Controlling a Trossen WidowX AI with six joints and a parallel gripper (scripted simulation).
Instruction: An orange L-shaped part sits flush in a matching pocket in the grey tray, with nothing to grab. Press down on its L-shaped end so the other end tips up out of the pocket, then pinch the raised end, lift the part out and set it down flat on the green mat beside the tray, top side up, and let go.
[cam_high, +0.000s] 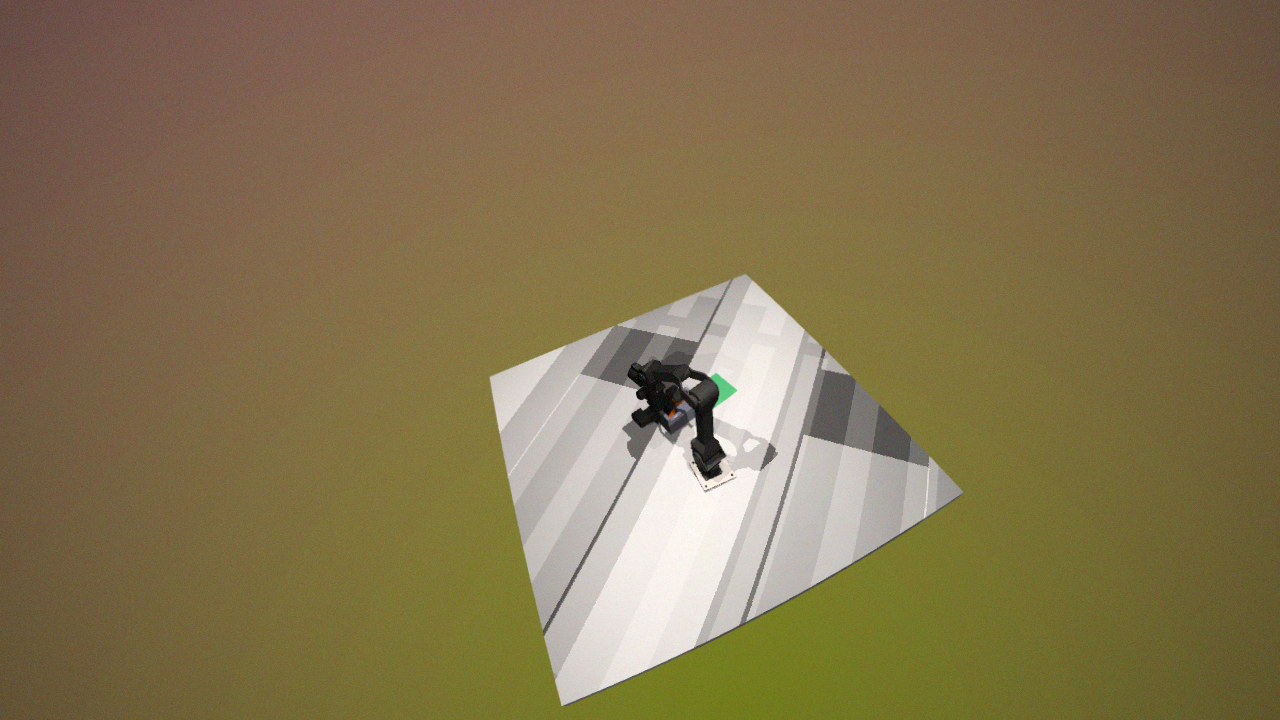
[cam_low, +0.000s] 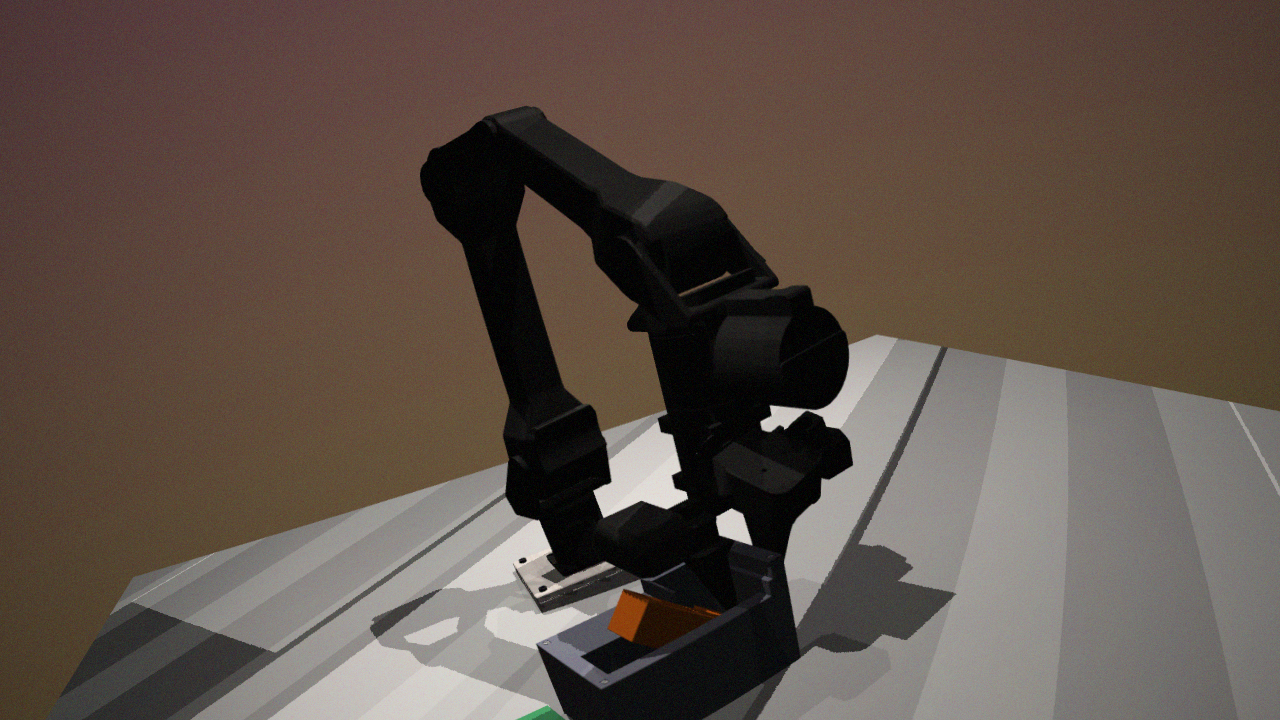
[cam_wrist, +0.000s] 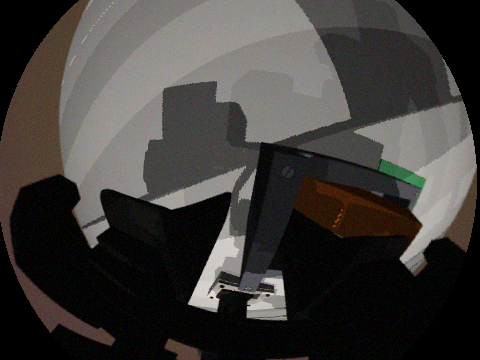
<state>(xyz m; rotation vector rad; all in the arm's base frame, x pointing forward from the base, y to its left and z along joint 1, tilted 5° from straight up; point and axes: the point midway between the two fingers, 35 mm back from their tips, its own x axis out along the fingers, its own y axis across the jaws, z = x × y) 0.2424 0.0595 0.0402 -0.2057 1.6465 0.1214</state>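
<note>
My gripper tip is 1 cm short of the orange L-shaped part and 5 cm to the left of it. Also, from my gripper tip: green mat: 5 cm ahead, 23 cm to the right, 6 cm below.
</note>
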